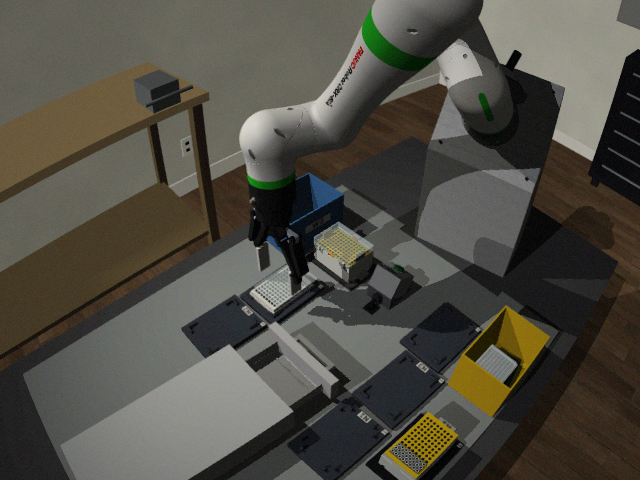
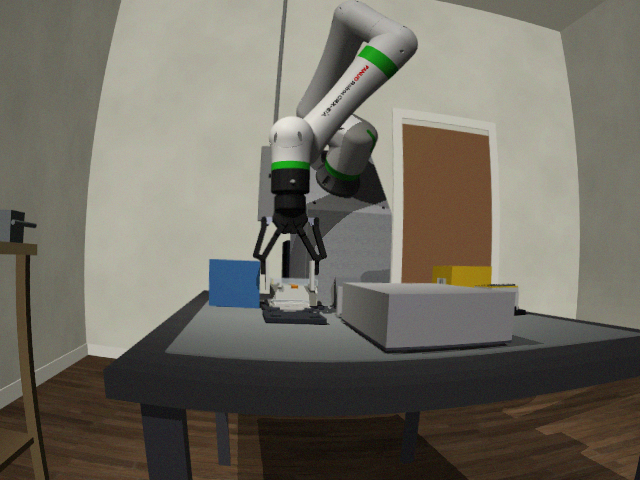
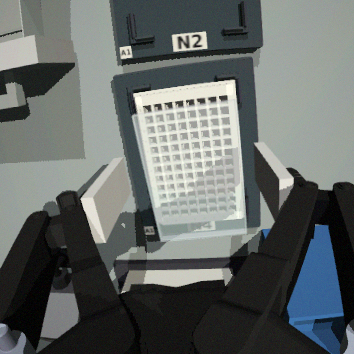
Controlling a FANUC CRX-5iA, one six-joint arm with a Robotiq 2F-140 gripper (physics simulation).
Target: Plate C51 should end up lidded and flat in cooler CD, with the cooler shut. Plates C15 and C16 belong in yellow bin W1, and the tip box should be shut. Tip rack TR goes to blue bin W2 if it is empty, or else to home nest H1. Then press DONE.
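Frame: origin at the arm's base, x right, y ahead, z up, level; centimetres.
Seen in the pictures: gripper, fingertip midpoint: (image 1: 279,279) (image 2: 289,290) (image 3: 189,168); arm's base at its link origin: (image 2: 337,180).
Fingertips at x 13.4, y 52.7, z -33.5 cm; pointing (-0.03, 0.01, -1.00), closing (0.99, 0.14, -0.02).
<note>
Offsets run from my fingertips to a thing's top centre. "*": to the spot under its first point.
A white well plate @(dx +0.3, dy -1.9, dz -2.1 cm) (image 1: 275,293) (image 3: 187,150) sits on dark nest N4 @(* dx -6.0, dy +5.3, dz -4.3 cm) (image 3: 124,92); its own label is unreadable. A clear lid @(* dx +1.1, dy -7.4, dz -2.7 cm) (image 3: 200,231) lies on it askew, shifted toward my palm; wells at the far end are uncovered. My gripper (image 1: 279,272) (image 2: 288,290) (image 3: 189,168) is open, fingers on either side of the plate, apart from it. The white cooler (image 1: 175,413) (image 2: 444,315) has its drawer @(* dx -22.6, dy +9.2, dz +1.4 cm) (image 1: 305,361) open. A white plate @(dx -48.5, dy -21.4, dz -2.1 cm) (image 1: 496,364) lies in yellow bin W1 @(dx -49.1, dy -22.8, dz +6.5 cm) (image 1: 467,379). The clear-lidded tip box @(dx -0.5, dy -18.3, dz +2.2 cm) (image 1: 343,250) looks shut. The yellow tip rack @(dx -51.7, dy +4.1, dz +2.2 cm) (image 1: 421,444) holds grey tips in its near rows.
Blue bin W2 @(dx +15.2, dy -16.8, dz +6.5 cm) (image 1: 325,219) (image 2: 234,283) (image 3: 315,280) stands close behind the gripper. A grey box with a green button @(dx -14.9, dy -21.2, dz +2.9 cm) (image 1: 390,284) stands beside the tip box. Nest N2 @(dx -1.1, dy +16.9, dz -3.7 cm) (image 1: 224,325) (image 3: 187,17) adjoins N4. Several dark nests @(* dx -37.0, dy -4.0, dz -4.3 cm) (image 1: 398,387) lie between cooler and yellow bin.
</note>
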